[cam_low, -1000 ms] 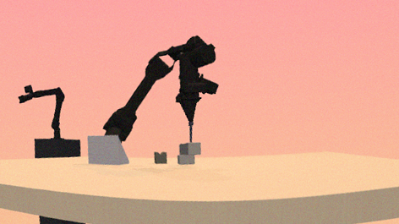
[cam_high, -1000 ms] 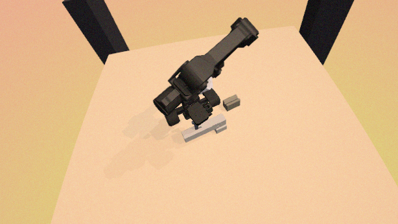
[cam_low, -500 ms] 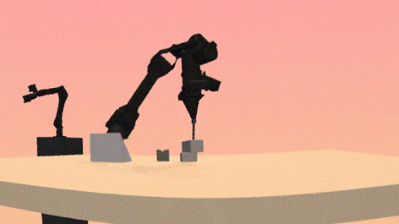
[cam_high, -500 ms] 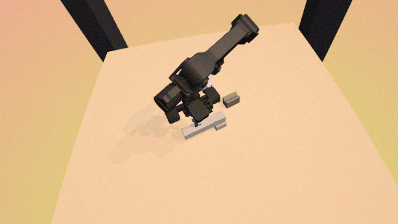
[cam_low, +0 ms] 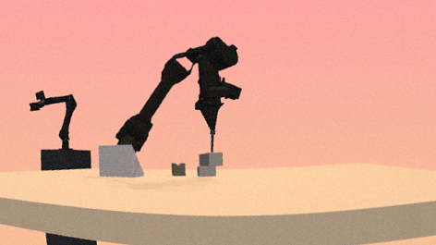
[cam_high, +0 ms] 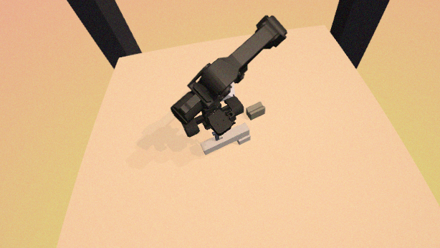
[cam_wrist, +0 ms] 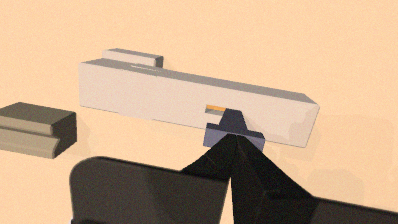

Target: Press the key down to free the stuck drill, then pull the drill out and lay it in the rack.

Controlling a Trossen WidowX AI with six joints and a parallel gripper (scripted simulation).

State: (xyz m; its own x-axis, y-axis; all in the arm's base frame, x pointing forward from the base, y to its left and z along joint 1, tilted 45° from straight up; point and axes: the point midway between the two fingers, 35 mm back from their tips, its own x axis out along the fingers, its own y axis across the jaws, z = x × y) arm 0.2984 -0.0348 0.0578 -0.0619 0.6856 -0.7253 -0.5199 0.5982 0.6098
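The blue key lies 30 mm below my gripper tip. The rest, counted from my gripper tip: grey housing block: 90 mm below, 30 mm to the left, 20 mm behind; pale cylindrical drill: 80 mm below, 40 mm to the left, 30 mm behind; notched rack: 170 mm behind, 130 mm to the left, 110 mm below.
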